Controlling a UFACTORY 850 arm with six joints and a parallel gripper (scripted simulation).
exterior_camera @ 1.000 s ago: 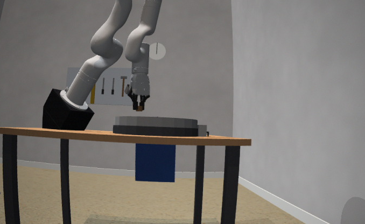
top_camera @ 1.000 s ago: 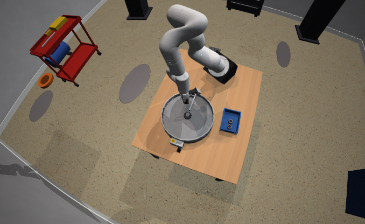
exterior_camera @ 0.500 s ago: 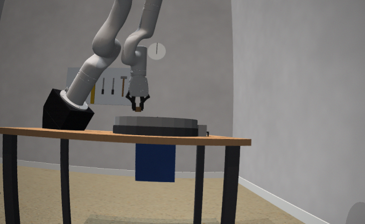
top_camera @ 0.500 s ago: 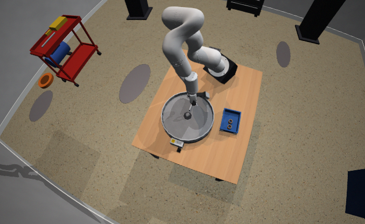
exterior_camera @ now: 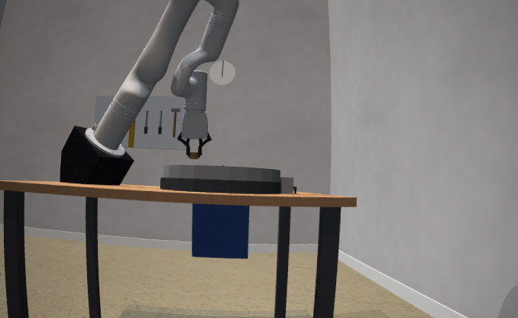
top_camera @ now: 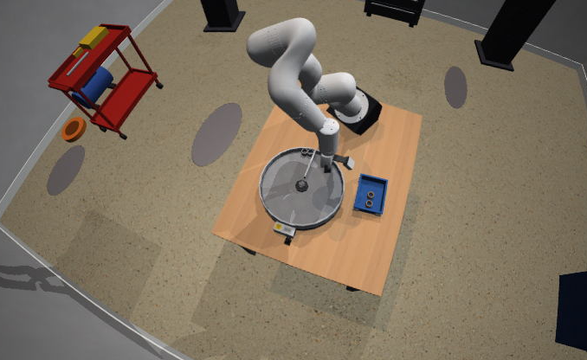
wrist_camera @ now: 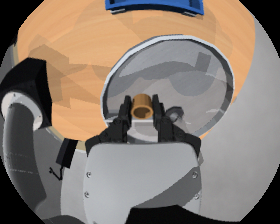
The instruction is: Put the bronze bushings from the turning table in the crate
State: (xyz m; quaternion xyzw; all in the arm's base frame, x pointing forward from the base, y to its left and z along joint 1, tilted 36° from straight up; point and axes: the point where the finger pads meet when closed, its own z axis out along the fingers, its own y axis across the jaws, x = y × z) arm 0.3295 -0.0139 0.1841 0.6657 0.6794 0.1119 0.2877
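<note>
Right now the blue crate is 60 mm ahead of my hand, 230 mm to the left of it and 120 mm below it. From my hand the other things lie so: grey turning table: 90 mm ahead, 120 mm to the right, 90 mm below.
</note>
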